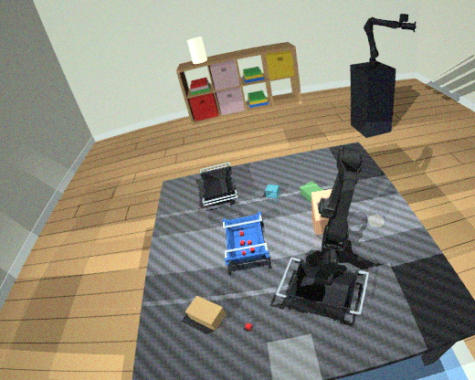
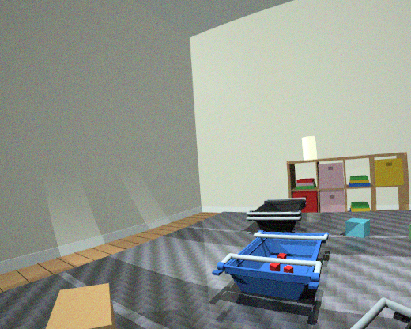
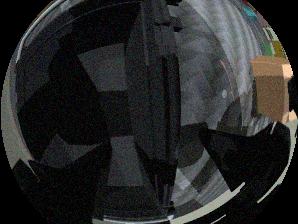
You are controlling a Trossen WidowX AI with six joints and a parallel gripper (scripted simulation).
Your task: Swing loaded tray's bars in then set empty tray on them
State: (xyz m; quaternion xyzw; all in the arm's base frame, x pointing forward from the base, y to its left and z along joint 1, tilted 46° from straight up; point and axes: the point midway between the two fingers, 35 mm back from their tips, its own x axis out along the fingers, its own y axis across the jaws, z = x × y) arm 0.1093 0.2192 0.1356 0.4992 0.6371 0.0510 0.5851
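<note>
Now: the dark tray 40 mm ahead of my gripper tip, 60 mm to the left of it and 30 mm above it. Round my gripper tip: flat tan block: 490 mm ahead, 20 mm to the left, 10 mm above; then green block: 130 mm behind, 480 mm to the right; then small red cube: 350 mm ahead, 110 mm to the left, 10 mm below.
</note>
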